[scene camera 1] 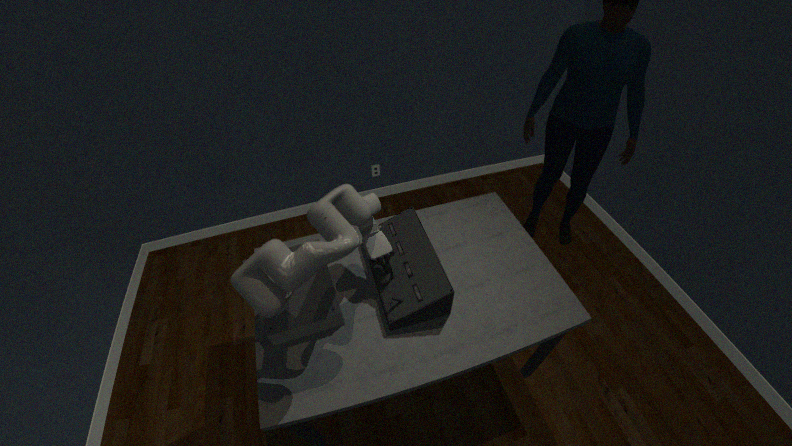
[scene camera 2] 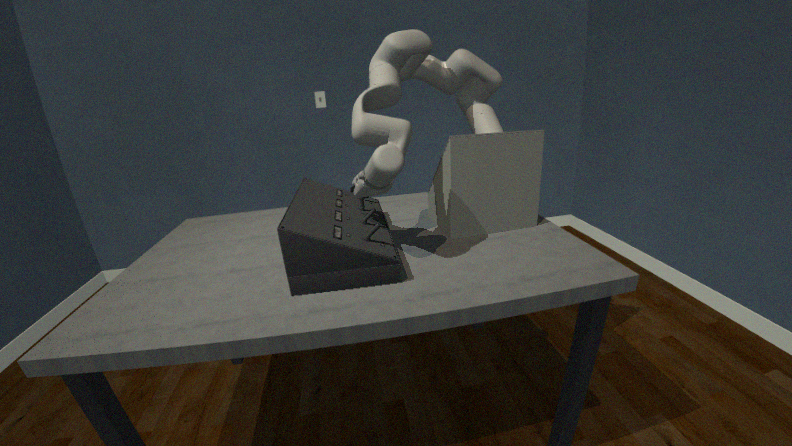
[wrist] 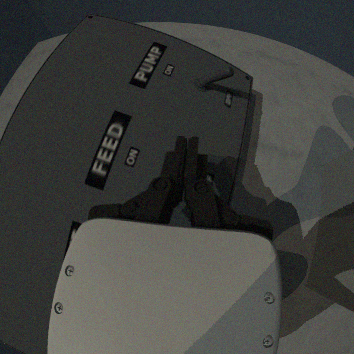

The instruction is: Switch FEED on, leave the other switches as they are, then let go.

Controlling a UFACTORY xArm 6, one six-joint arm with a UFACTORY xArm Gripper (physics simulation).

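Frame: origin at the arm's base, x back, y right, z up, level; centimetres.
Seen in the pictures: gripper, fingertip midpoint: (scene camera 1: 389, 272) (wrist: 187, 150); arm's base, origin of the base link: (scene camera 2: 498, 156).
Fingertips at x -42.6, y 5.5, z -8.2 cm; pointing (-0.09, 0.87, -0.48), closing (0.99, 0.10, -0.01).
Observation:
Pixels of each thing's middle, then the offset from my fingertips to it. "*": a spot on its surface instead. Level surfaces: height alone.
- dark sloped switch panel, body centre: (wrist: 108, 208) (scene camera 2: 339, 227) (scene camera 1: 404, 266) dz -7.7, dx -9.1, dy -6.0 cm
- FEED label, body centre: (wrist: 107, 147) (scene camera 1: 408, 269) dz -2.0, dx -8.1, dy +0.0 cm
- mark, surface spot: (wrist: 132, 157) * dz -3.0, dx -5.6, dy -0.4 cm
- PUMP lever, body centre: (wrist: 215, 76) dz -2.8, dx +1.4, dy +11.0 cm
- PUMP label, body centre: (wrist: 149, 62) (scene camera 1: 417, 292) dz -2.0, dx -6.9, dy +11.9 cm
- table, its level: dz -13.8 cm
A dark sloped switch panel (scene camera 1: 429, 260) (scene camera 2: 313, 216) (wrist: 55, 135) stands on the table. In the wrist view, the FEED label (wrist: 108, 150) and its ON mark (wrist: 132, 157) lie left of my fingers. The FEED lever and its OFF mark are hidden behind my gripper, so its position cannot be told. My gripper (wrist: 187, 150) is shut and empty, its tips over the panel between FEED's ON mark and the panel's lower edge. The PUMP lever (wrist: 218, 78) tilts toward its OFF side, beyond my fingertips. The PUMP label (wrist: 148, 65) is readable.
Nearer levers, one of them the end lever (scene camera 1: 394, 303) (scene camera 2: 378, 232), stand along the panel's low side. A pale box-like block (scene camera 2: 493, 182) stands beside the arm's base. A person (scene camera 1: 595, 83) stands beyond the table (scene camera 1: 515, 265) (scene camera 2: 221, 310).

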